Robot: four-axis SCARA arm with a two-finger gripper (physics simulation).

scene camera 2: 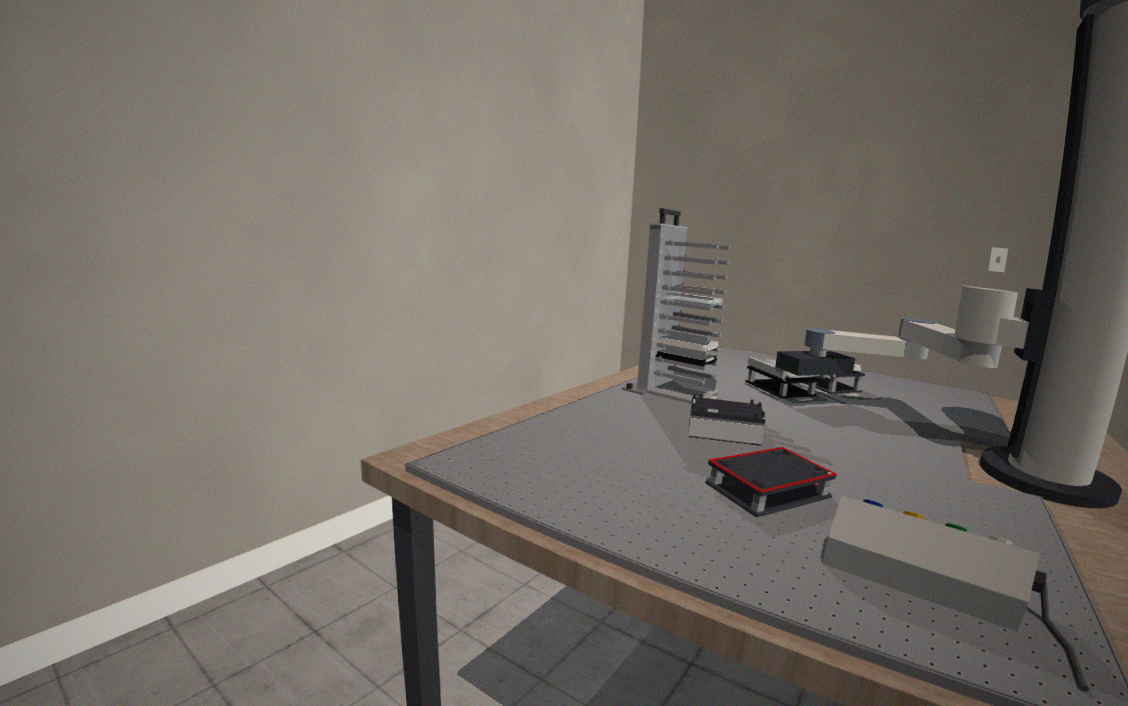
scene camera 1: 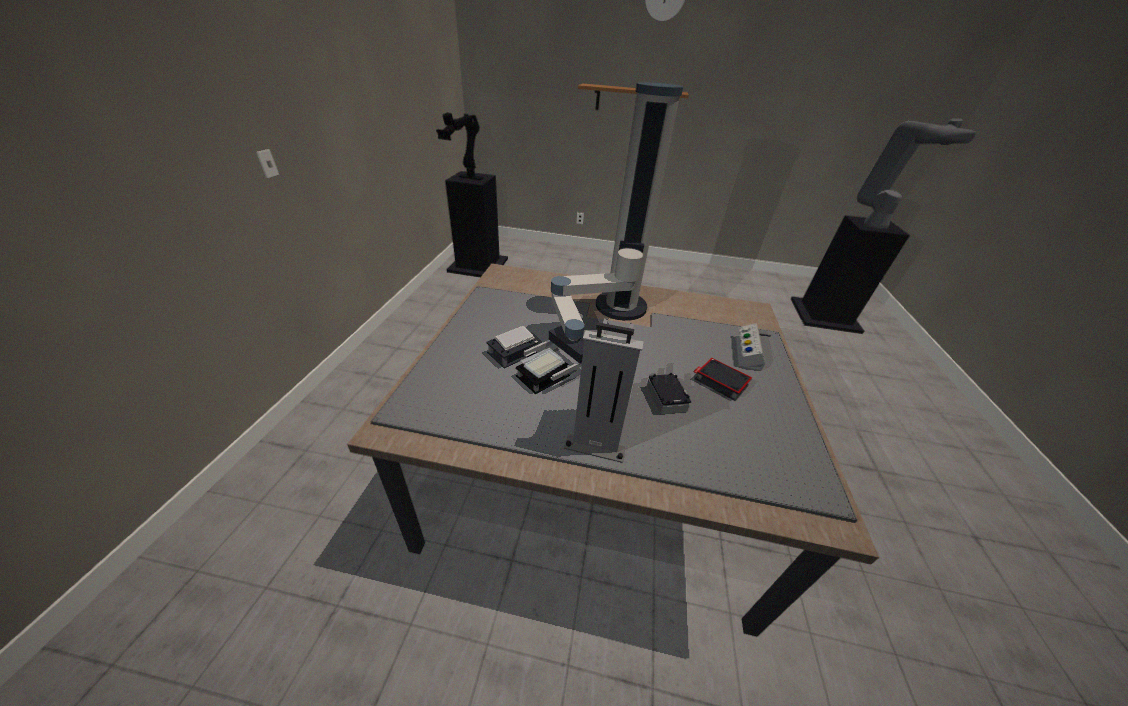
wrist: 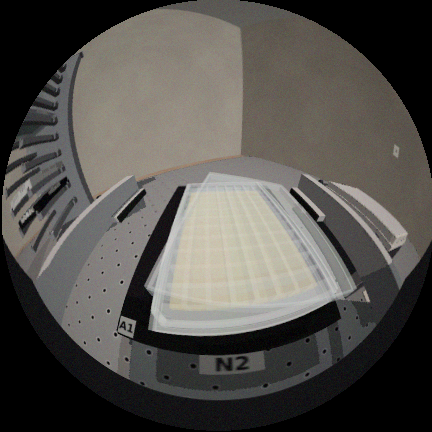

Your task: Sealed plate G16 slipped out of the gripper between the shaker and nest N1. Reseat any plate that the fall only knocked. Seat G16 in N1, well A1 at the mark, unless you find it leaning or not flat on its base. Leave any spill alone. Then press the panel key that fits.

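Places are measured from the arm's base along level axes (x ahead, y left, z up), in centimetres.
Pixels of known places: gripper, fingertip midpoint: [scene camera 2: 774, 360] [scene camera 1: 538, 365] [wrist: 217, 179]; arm's base, link origin: [scene camera 2: 1046, 479] [scene camera 1: 620, 306].
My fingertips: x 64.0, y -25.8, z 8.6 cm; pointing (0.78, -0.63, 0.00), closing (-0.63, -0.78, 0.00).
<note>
Ahead of a thing's pixels: the offset from my fingertips to its top centre. "*": to the spot under its first point. Level surfaces: height alone.
My gripper [wrist: 217, 179] [scene camera 1: 563, 345] [scene camera 2: 814, 363] is open and empty. Its two grey fingers straddle a sealed plate {dz +0.6, dx -4.3, dy +0.1 cm} [wrist: 238, 250] [scene camera 1: 546, 364] with pale yellow wells. This plate lies in nest N2 {* dz -7.2, dx -10.6, dy +7.3 cm} [wrist: 231, 363], twisted out of line with the black nest frame. Its near left corner is by the A1 mark {dz -2.6, dx -5.5, dy +10.3 cm} [wrist: 125, 326]. A second, whitish plate {dz +0.6, dx -14.7, dy -13.1 cm} [scene camera 1: 515, 339] [wrist: 374, 219] sits to the right of N2 in the wrist view, at nest N1's side. I cannot tell whether it lies flat, and I can read no plate label.
A tall grey plate hotel [scene camera 1: 603, 392] [scene camera 2: 659, 308] [wrist: 40, 160] stands close beside the nests. A black device {* dz -1.9, dx +0.1, dy +46.6 cm} [scene camera 1: 668, 392] [scene camera 2: 728, 412], a red-rimmed nest {dz -2.9, dx -17.1, dy +67.9 cm} [scene camera 1: 722, 377] [scene camera 2: 772, 476] and the key panel {dz +1.0, dx -39.8, dy +81.3 cm} [scene camera 1: 749, 346] [scene camera 2: 870, 535] stand further right on the table {dz -8.7 cm} [scene camera 1: 603, 483].
</note>
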